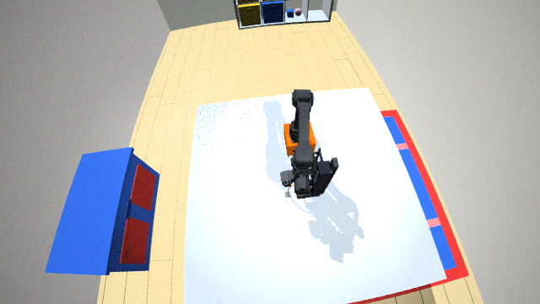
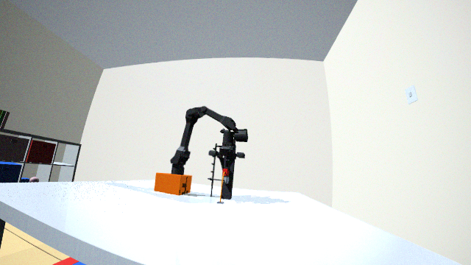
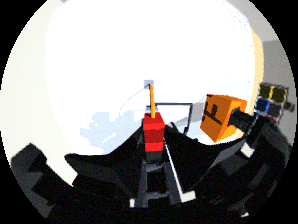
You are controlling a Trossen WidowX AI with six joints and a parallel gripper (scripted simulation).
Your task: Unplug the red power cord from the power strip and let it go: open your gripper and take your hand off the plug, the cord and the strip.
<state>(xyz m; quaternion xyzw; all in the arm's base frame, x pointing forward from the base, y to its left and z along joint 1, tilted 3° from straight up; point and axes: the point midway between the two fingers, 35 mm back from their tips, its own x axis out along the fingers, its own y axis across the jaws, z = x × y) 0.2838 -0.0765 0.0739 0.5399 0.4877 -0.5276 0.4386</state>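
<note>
My gripper tip is now 3 cm to the right of the red plug.
</note>
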